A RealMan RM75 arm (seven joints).
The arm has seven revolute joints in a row. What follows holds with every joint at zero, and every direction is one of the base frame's. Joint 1 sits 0.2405 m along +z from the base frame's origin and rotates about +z. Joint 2 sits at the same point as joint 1 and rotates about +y. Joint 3 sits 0.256 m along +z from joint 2 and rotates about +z. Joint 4 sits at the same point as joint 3 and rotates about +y. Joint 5 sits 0.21 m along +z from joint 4 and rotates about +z. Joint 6 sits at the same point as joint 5 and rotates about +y. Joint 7 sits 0.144 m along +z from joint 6 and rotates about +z. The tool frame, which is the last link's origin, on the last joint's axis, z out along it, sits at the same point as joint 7; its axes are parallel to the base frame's.
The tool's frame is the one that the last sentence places.
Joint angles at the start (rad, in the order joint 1, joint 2, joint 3, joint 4, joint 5, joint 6, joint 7): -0.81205 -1.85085 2.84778 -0.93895 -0.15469 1.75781 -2.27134
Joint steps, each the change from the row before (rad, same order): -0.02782 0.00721 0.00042 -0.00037 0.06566 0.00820 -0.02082; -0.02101 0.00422 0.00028 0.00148 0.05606 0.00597 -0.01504; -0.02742 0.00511 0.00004 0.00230 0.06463 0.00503 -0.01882; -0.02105 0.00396 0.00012 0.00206 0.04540 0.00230 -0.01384; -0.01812 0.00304 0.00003 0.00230 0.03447 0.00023 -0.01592; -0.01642 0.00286 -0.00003 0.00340 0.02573 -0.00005 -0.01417; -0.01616 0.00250 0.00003 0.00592 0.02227 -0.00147 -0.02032; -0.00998 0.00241 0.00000 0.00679 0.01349 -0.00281 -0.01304; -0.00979 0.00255 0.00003 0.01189 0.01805 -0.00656 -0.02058; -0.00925 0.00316 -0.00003 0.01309 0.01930 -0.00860 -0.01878
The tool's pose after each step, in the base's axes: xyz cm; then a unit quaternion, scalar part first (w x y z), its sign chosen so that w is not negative. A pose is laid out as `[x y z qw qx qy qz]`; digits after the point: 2 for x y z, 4 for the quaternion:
[-32.31 35.07 17.43 0.2357 -0.6799 -0.6742 -0.1664]
[-32.07 35.22 17.31 0.2290 -0.6780 -0.6831 -0.1458]
[-31.68 35.48 17.22 0.2225 -0.6755 -0.6923 -0.1224]
[-31.36 35.71 17.19 0.2190 -0.6735 -0.6980 -0.1060]
[-31.04 35.96 17.19 0.2167 -0.6706 -0.7031 -0.0943]
[-30.69 36.25 17.18 0.2146 -0.6687 -0.7066 -0.0862]
[-30.32 36.57 17.13 0.2119 -0.6652 -0.7115 -0.0800]
[-30.09 36.81 17.08 0.2102 -0.6630 -0.7144 -0.0763]
[-29.92 37.04 16.95 0.2079 -0.6580 -0.7203 -0.0710]
[-29.80 37.27 16.83 0.2066 -0.6532 -0.7255 -0.0649]

